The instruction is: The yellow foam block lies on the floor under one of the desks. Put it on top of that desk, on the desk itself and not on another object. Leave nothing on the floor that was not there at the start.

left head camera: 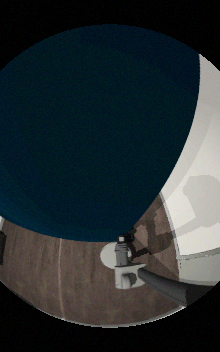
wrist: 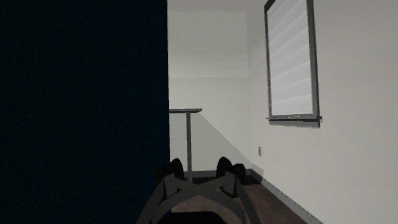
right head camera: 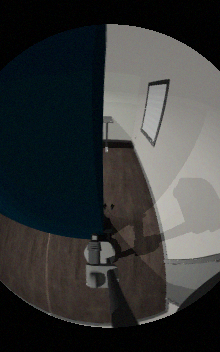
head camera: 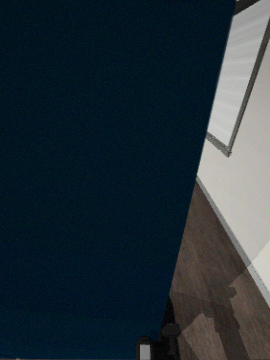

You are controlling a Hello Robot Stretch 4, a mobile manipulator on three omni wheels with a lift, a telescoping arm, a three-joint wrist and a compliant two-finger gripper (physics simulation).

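Seen in the pictures: gripper, fingertip midpoint: [wrist: 200, 170] [right head camera: 108, 203]; robot's base, origin of the base link: [left head camera: 115, 254].
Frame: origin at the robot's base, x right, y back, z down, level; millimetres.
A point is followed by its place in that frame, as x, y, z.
The yellow foam block does not show in these views. Part of a desk with a thin grey top and an upright leg shows far off, past the edge of a dark blue panel, in the wrist view [wrist: 189, 145] @(108, -2805, -486) and in the right head view [right head camera: 106, 135] @(108, -2818, -376). My gripper [wrist: 200, 170] @(107, -482, -746) is open, with nothing between its fingertips. It points along the strip between the panel and the right wall, with the desk well beyond it. The rest of that desk is hidden behind the panel.
The tall dark blue panel [head camera: 100, 150] @(-29, -214, -1474) [left head camera: 100, 130] @(-81, -214, -1484) [right head camera: 50, 130] @(-2, -215, -1486) [wrist: 80, 110] @(56, -306, -811) stands very close on the left and blocks much of the view. A pale wall [head camera: 250, 175] @(1016, -1238, -736) [wrist: 355, 100] @(1016, -1300, -887) with a window [head camera: 237, 80] @(1008, -1878, -1448) [right head camera: 155, 112] @(1008, -1892, -1372) [wrist: 291, 60] @(1008, -1966, -1297) runs along the right. Brown floor [head camera: 200, 250] @(627, -967, 27) [right head camera: 130, 185] @(616, -1261, 28) lies between them.
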